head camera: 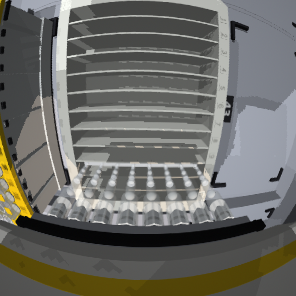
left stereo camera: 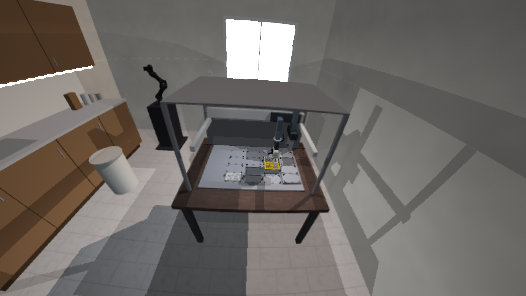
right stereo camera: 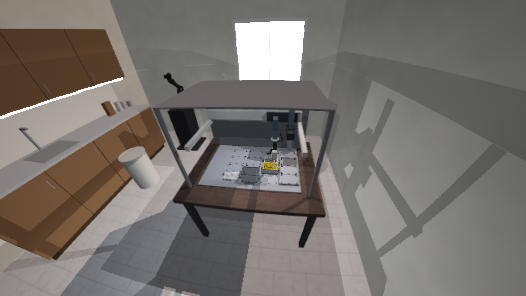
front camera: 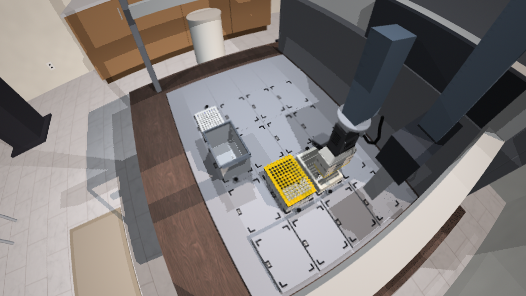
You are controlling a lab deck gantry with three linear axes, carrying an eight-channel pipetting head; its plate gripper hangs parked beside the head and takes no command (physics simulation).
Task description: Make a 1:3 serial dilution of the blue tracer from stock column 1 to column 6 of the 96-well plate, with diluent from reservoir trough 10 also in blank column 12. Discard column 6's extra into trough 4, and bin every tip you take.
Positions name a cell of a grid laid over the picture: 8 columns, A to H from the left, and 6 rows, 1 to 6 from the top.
Observation:
In view: a framed roof (left stereo camera: D2).
The framed roof shows as well in the right stereo camera view (right stereo camera: D2).

